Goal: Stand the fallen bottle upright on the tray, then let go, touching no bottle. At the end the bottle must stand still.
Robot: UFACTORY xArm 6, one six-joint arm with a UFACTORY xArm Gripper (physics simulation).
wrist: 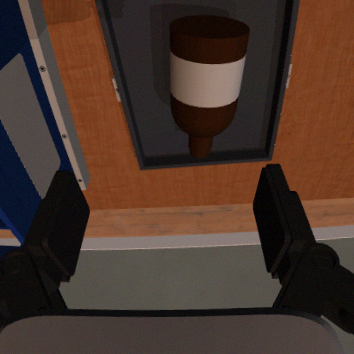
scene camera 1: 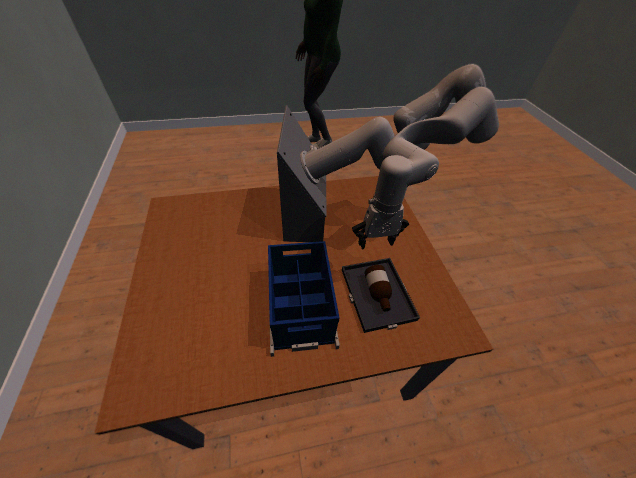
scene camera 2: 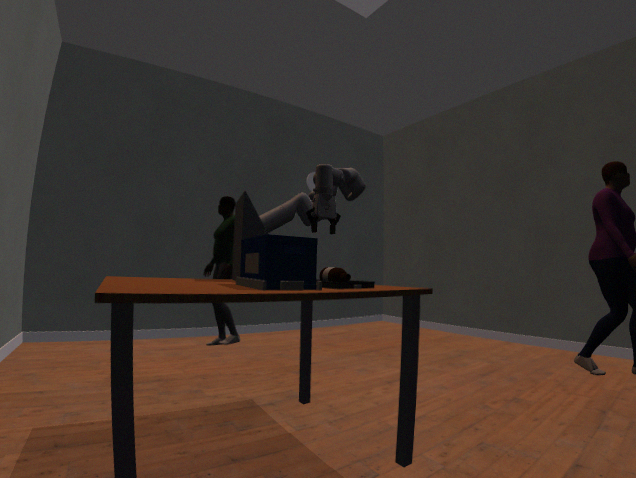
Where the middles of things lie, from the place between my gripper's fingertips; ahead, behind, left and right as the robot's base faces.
Scene:
My gripper is now 60 mm short of the brown bottle (scene camera 1: 380, 289), 40 mm to the right of it and 180 mm above it.

